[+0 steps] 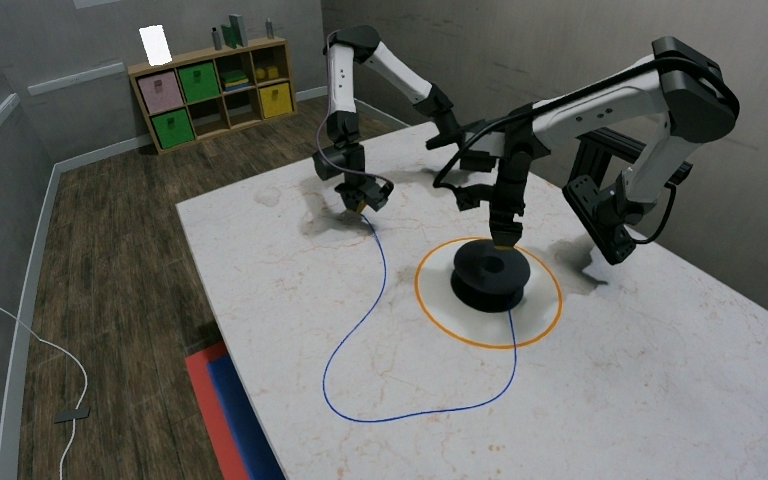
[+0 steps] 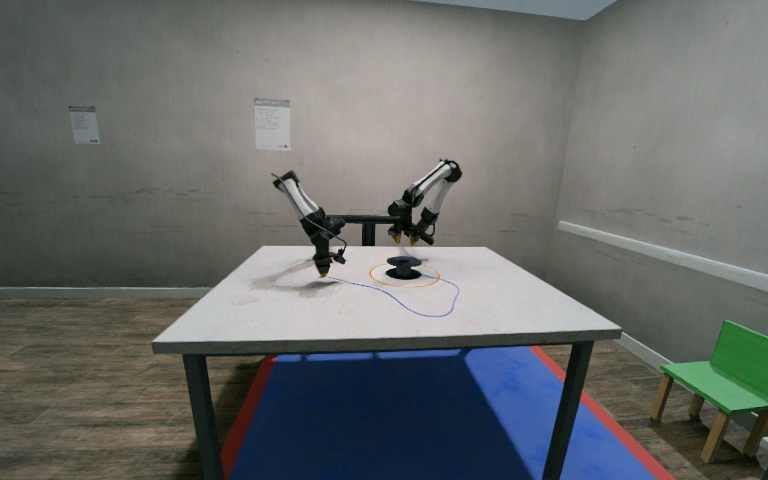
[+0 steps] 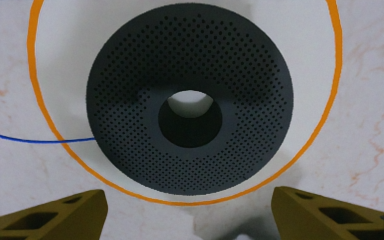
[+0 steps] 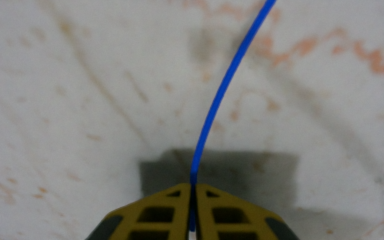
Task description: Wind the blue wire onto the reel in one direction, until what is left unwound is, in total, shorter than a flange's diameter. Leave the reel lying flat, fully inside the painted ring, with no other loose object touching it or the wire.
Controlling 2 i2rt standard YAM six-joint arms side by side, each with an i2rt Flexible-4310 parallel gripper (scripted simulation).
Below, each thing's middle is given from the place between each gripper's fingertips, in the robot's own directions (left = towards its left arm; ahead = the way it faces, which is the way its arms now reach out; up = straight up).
My left hand (image 1: pixel 499 236) is 120 mm above the dark reel (image 1: pixel 470 260).
The dark reel is 38 cm to the left of my right hand and 13 cm behind it.
